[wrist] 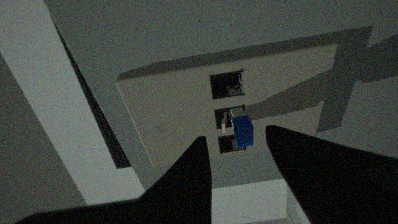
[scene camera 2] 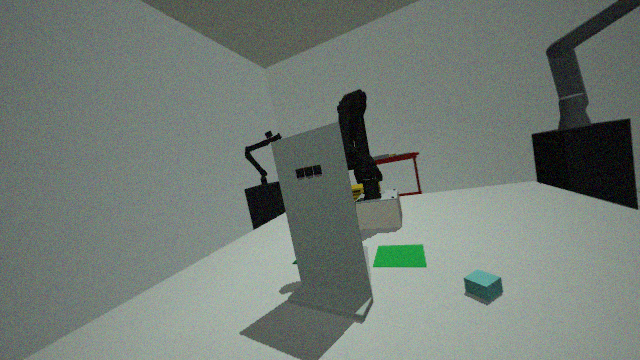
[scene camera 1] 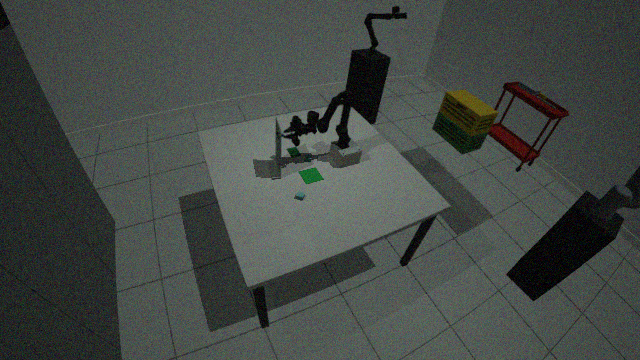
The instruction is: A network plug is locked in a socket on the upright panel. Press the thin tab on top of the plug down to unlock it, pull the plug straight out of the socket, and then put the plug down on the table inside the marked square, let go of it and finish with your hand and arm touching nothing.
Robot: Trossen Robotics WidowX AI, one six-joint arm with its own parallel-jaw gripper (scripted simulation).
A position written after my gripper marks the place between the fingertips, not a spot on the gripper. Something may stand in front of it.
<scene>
I see my gripper (wrist: 236,138), a blue network plug (wrist: 243,128), a small teal block (scene camera 2: 482,284), a grey upright panel (scene camera 2: 312,169) and a green marked square (scene camera 2: 390,255).
The wrist view misses the small teal block: it is out of frame.
</scene>
